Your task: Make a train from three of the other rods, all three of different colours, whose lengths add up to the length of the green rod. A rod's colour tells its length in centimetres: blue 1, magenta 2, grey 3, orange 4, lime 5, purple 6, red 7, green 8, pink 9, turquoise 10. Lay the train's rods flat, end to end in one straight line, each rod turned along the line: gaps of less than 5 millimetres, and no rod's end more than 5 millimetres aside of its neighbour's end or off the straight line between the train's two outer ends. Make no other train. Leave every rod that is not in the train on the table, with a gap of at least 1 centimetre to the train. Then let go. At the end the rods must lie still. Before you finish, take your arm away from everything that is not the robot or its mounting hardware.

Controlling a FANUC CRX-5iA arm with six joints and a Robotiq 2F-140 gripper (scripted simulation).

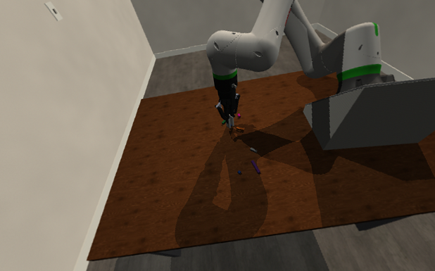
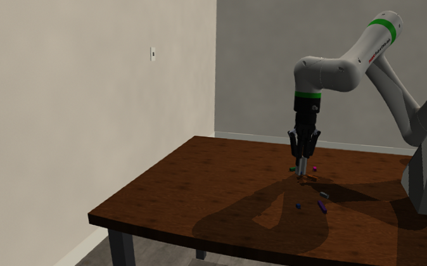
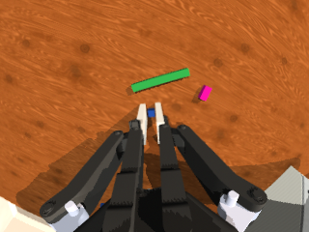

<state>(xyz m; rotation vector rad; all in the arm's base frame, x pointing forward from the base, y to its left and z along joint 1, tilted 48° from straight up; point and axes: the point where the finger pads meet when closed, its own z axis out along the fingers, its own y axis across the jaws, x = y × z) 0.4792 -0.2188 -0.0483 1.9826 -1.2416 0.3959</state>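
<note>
The green rod lies 1 cm ahead of my hand, 5 cm to the right of it and 3 cm below it. The rest, counted from my hand: orange rod 4 cm behind, 4 cm to the left, 3 cm below; magenta rod 6 cm behind, 6 cm to the right, 3 cm below; grey rod 8 cm behind, 17 cm to the left, 3 cm below.
</note>
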